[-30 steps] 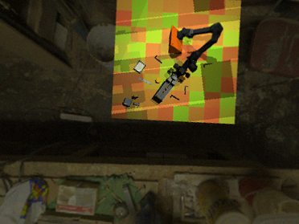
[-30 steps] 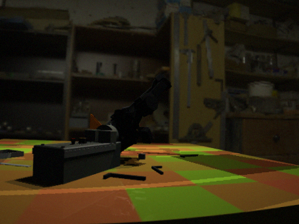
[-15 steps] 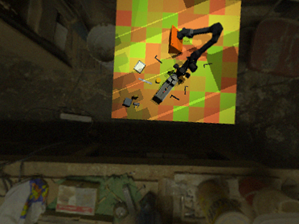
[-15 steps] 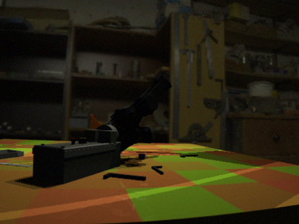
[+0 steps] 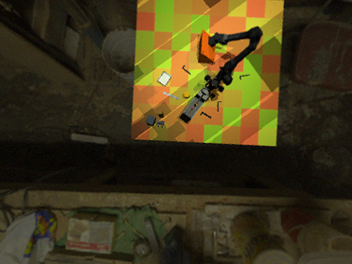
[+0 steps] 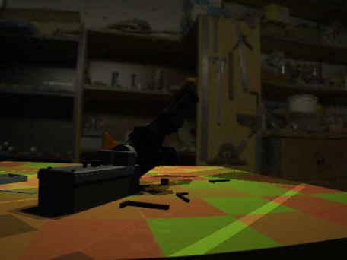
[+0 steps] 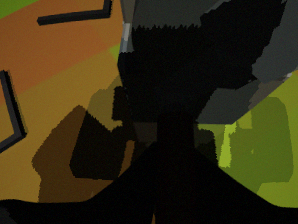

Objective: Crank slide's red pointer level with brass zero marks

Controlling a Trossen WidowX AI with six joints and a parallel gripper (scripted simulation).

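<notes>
Now: gripper tip 100 mm to the right of the small cube, 100 mm past it and 30 mm above it. Also, from my gripper tip: yellow disc 180 mm to the right, 40 mm ahead, 30 mm below; brown crank handle 30 mm above, 10 mm to the left, 10 mm behind; red pointer 160 mm ahead, 120 mm to the right, 40 mm above.
</notes>
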